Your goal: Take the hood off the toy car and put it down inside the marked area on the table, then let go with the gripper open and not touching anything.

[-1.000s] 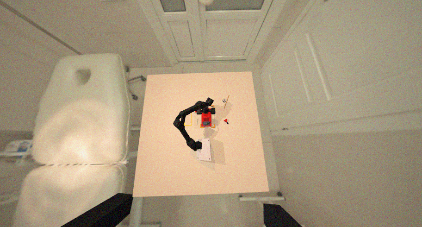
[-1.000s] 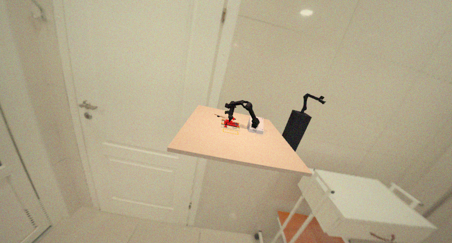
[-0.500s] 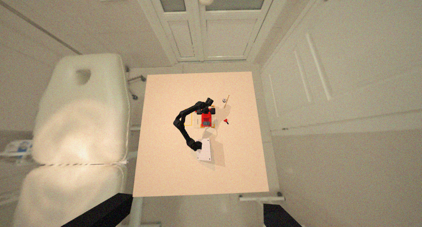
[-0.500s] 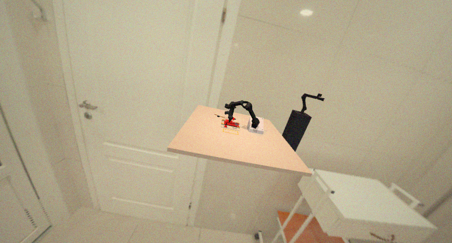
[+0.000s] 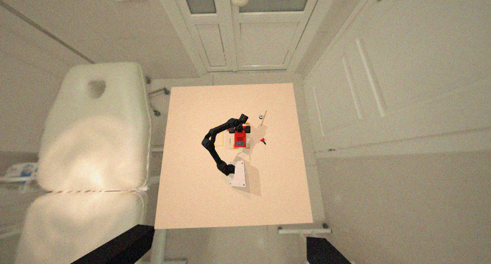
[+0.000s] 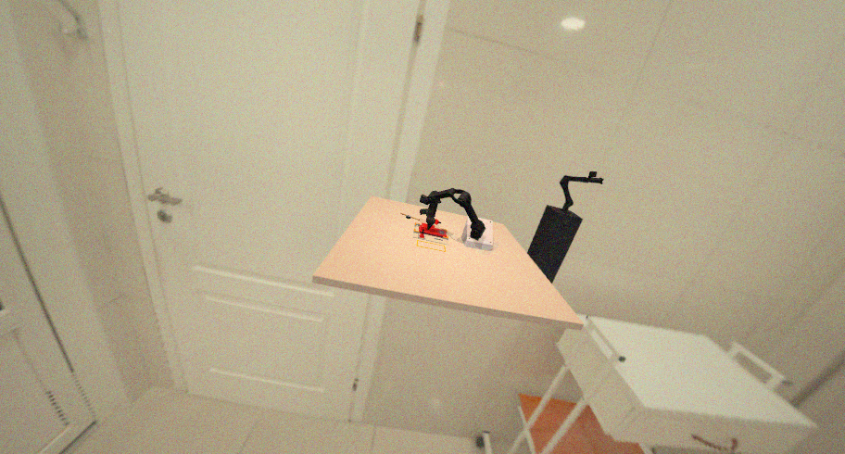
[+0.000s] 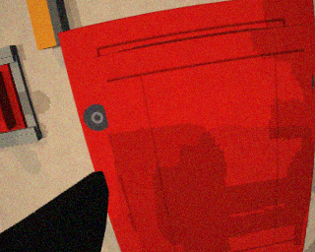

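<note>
My gripper tip is now right at the red hood. From my gripper tip the other things lie so: white wheel 190 mm to the right, 170 mm ahead, 30 mm below; thin stick 220 mm to the right, 170 mm ahead, 40 mm below.
</note>
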